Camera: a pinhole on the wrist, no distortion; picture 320 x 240 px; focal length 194.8 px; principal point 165.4 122.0 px. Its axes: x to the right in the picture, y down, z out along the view. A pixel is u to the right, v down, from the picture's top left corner.
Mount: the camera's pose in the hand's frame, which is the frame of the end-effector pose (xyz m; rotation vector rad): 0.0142 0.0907 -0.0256 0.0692 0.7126 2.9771
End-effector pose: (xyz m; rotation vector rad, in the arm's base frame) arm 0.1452 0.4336 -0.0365 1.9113 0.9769 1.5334
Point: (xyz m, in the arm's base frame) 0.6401 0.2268 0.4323
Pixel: 128.1 25.9
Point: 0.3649 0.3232 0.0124
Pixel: 216.2 163.1
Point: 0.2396 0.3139 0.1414
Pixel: outside the picture
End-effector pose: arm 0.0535 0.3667 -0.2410 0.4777 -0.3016 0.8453
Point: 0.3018 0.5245 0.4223
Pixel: outside the picture
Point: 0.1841 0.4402 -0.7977
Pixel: behind the camera
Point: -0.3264 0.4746 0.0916
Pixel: 202.5 31.7
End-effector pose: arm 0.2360 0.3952 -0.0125 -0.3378 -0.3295 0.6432
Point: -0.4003 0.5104 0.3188
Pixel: 291.3 161.5
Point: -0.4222 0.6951 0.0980
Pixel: 283.0 66.8
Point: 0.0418 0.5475 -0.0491
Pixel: 278.1 25.3
